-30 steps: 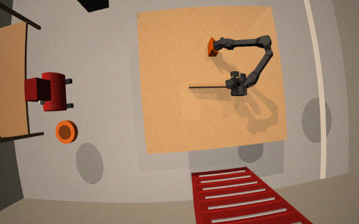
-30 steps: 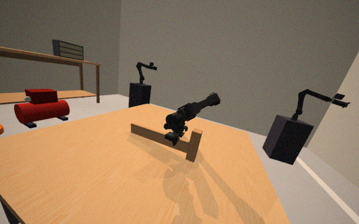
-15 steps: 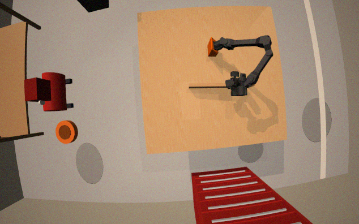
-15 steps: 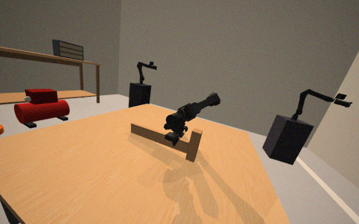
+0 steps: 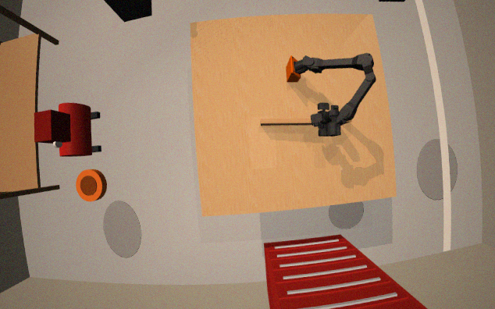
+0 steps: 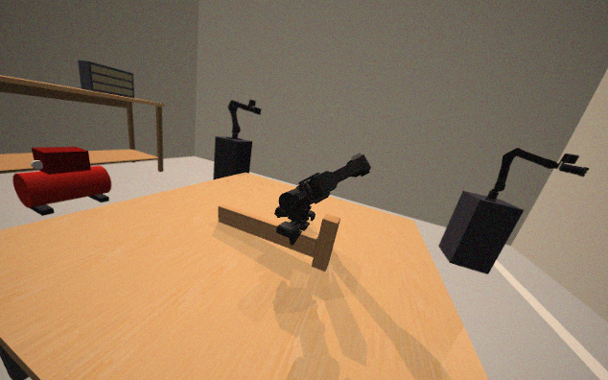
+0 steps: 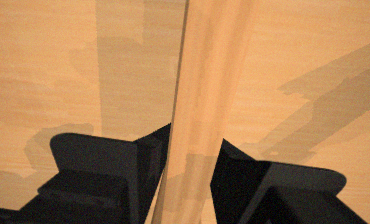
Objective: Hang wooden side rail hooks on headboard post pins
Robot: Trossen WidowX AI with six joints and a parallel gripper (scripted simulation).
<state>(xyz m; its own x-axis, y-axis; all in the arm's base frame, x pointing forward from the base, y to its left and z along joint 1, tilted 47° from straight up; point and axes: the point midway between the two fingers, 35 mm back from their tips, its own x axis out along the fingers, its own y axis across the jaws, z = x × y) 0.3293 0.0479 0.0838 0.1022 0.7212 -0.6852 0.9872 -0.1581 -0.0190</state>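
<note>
Right now the headboard post is 11 cm to the left of my gripper tip, 5 cm above it and 1 cm ahead of it.
</note>
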